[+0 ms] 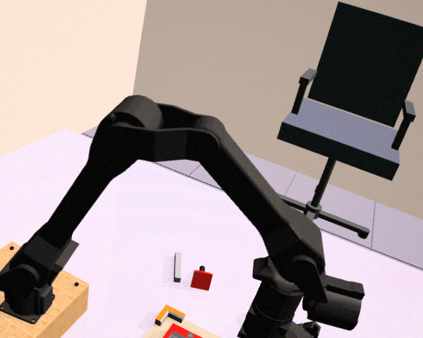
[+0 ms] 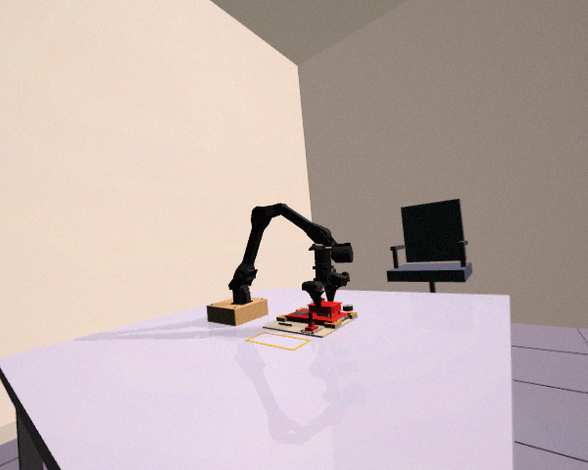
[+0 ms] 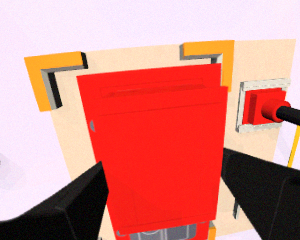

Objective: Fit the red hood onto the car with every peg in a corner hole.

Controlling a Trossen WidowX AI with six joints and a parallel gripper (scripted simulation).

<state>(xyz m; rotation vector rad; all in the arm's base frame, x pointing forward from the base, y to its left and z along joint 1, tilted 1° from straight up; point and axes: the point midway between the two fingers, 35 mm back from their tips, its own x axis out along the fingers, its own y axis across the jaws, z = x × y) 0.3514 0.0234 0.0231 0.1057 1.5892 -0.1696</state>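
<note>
Now: gripper tip 1 cm below the red hood. Round my gripper tip: beige jig plate: 4 cm behind, 4 cm below; then black wheel: 2 cm ahead, 17 cm to the left, 4 cm below; then grey bar: 17 cm behind, 24 cm to the left, 4 cm below.
</note>
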